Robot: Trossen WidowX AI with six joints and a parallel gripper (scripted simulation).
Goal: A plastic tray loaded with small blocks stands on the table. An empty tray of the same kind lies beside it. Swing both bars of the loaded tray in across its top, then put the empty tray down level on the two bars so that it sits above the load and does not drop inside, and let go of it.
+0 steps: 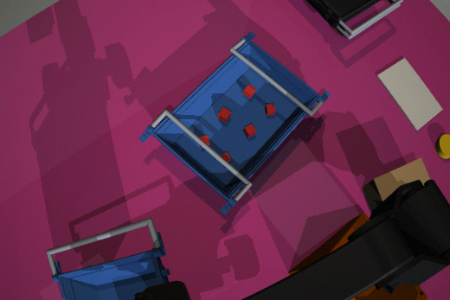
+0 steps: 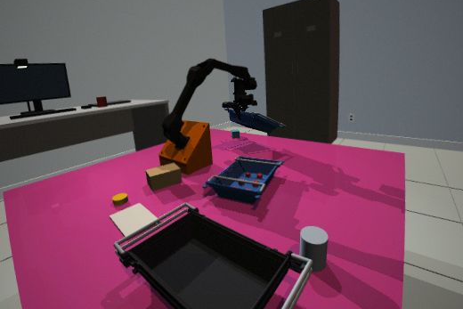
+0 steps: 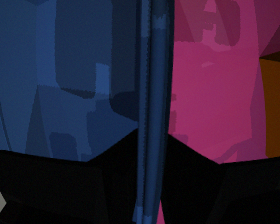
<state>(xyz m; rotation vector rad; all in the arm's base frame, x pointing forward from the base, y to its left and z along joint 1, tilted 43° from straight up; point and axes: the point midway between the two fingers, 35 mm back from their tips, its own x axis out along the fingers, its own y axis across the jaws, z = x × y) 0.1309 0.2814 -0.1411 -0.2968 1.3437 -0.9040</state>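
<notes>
My gripper tip is 7 cm to the right of the blue tray, 3 cm short of it and 1 cm above it. Round my gripper tip: yellow disc (65 cm to the right, 17 cm below, 8 cm behind); then white card (67 cm to the right, 17 cm below, 7 cm ahead); then cardboard box (47 cm to the right, 15 cm below, 6 cm behind).
</notes>
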